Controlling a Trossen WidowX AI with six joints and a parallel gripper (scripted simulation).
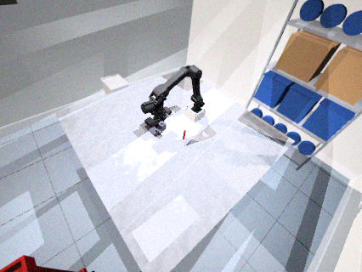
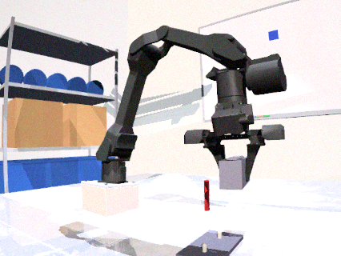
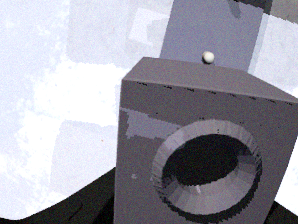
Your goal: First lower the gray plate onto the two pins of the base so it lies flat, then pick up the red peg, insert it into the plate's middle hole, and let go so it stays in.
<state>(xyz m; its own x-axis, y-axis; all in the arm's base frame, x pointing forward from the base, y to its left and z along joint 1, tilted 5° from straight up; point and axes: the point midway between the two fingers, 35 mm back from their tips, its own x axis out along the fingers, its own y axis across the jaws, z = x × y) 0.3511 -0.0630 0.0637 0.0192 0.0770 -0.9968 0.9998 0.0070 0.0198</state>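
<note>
My gripper tip is now 10 cm above the base, 8 cm to the left of it and 2 cm past it. Round my gripper tip: red peg 14 cm to the left, 11 cm behind, 7 cm below; then gray plate 3 cm above.
</note>
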